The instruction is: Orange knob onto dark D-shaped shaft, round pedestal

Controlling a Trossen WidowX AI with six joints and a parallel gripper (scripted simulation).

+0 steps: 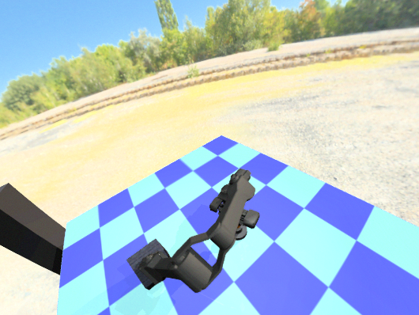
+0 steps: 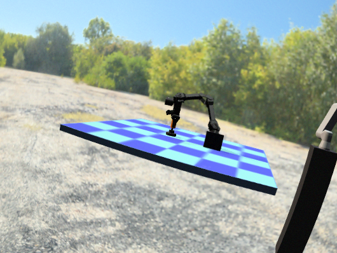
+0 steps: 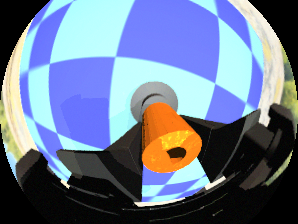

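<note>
Right now the pedestal is 40 mm below my gripper tip. From my gripper tip the other things lie so: orange knob (20 mm above).
</note>
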